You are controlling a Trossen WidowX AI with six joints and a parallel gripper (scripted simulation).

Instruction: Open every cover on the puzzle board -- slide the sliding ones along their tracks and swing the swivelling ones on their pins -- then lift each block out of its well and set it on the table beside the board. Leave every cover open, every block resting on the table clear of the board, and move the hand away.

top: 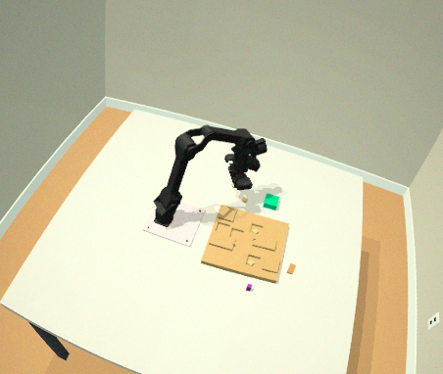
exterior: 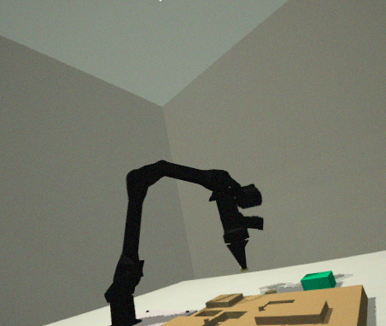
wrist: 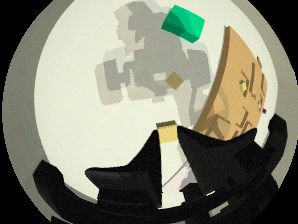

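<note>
The purple block is 20 cm ahead of my gripper tip, 42 cm to the right of it and 6 cm below it. From my gripper tip the other things lie so: orange block 33 cm ahead, 27 cm to the right, 7 cm below; green block 17 cm ahead, 3 cm to the left, 6 cm below.
</note>
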